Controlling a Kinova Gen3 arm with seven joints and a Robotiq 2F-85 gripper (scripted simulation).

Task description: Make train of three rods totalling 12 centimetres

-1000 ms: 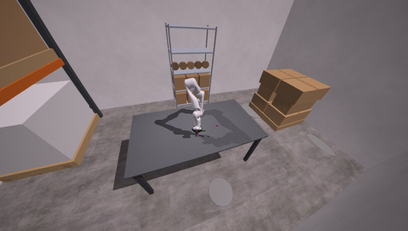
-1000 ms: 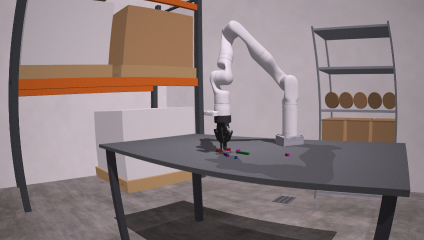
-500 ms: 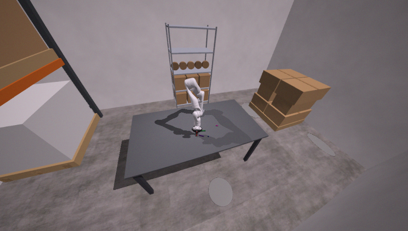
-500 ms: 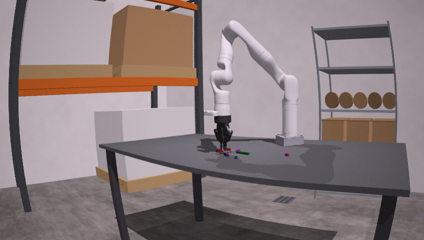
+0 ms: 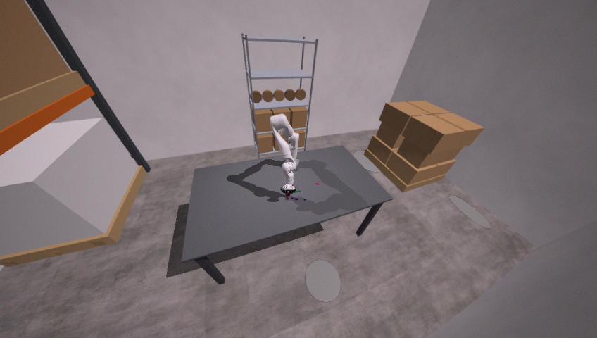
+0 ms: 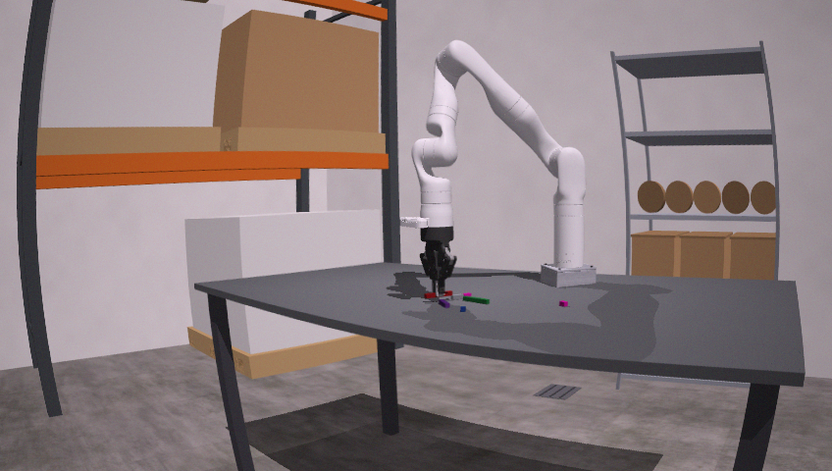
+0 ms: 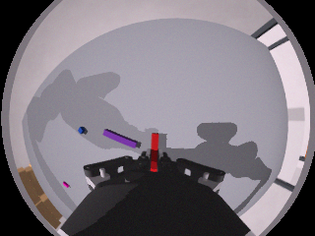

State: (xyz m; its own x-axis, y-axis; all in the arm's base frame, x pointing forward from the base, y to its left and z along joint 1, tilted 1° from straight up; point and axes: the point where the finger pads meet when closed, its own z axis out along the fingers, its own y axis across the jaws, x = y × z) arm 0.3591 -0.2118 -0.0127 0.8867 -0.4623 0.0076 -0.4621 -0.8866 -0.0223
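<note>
My gripper is now 2 cm above the red rod. The rest, counted from my hand: purple rod: 5 cm ahead, 4 cm to the left, 3 cm below; then grey rod: 5 cm behind, 2 cm to the left, 3 cm below; then green rod: 2 cm behind, 9 cm to the left, 3 cm below.
</note>
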